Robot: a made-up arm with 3 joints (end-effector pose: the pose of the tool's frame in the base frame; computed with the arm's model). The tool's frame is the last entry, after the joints.
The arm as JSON. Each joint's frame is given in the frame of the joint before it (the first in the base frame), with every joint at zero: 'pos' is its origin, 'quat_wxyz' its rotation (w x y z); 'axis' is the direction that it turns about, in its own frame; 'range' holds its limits. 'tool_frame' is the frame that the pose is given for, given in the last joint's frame.
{
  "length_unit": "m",
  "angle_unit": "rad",
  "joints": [
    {
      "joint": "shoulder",
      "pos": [
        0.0,
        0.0,
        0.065
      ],
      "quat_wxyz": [
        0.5,
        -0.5,
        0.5,
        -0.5
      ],
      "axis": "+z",
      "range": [
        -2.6,
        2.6
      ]
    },
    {
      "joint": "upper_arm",
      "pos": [
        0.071,
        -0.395,
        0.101
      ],
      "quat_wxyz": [
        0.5,
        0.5,
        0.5,
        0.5
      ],
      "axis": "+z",
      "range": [
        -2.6,
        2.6
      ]
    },
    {
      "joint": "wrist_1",
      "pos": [
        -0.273,
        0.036,
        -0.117
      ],
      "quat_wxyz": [
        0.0,
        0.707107,
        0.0,
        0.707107
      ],
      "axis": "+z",
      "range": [
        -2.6,
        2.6
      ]
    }
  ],
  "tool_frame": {
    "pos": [
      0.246,
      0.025,
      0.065
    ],
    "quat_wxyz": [
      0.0,
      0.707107,
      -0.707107,
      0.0
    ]
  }
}
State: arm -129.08 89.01 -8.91
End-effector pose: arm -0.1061 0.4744 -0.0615 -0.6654 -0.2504 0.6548 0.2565
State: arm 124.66 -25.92 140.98
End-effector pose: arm 0.1025 -0.6583 -0.0828 0.1901 0.8483 -0.3602 0.3384
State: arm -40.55 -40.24 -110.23
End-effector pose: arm 0.4456 0.3261 0.2806 0.0786 0.4515 0.6543 0.6015
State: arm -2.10 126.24 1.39
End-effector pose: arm -0.0697 -0.1891 0.3482 0.0025 -0.8918 0.0109 0.4522
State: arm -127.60 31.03 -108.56
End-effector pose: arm 0.2313 0.5060 -0.4516 -0.6006 0.6330 0.4855 0.0535
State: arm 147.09 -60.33 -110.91
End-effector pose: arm 0.4177 -0.2336 -0.0926 -0.5874 0.6023 -0.4750 0.2581
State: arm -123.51 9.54 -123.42
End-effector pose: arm 0.3181 0.4470 -0.4236 -0.4507 0.7544 0.4500 0.1590
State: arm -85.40 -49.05 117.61
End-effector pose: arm 0.1464 0.6725 -0.0636 -0.5805 -0.3698 -0.7177 0.1055
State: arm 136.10 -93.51 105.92
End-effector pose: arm 0.3205 -0.4982 -0.2544 0.1654 0.6712 0.2026 0.6936
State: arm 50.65 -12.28 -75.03
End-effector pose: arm 0.4063 -0.4451 0.3760 0.3962 -0.1823 0.5836 0.6850
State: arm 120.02 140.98 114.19
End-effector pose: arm 0.1085 -0.1898 0.1512 -0.5527 0.0131 0.5837 0.5947
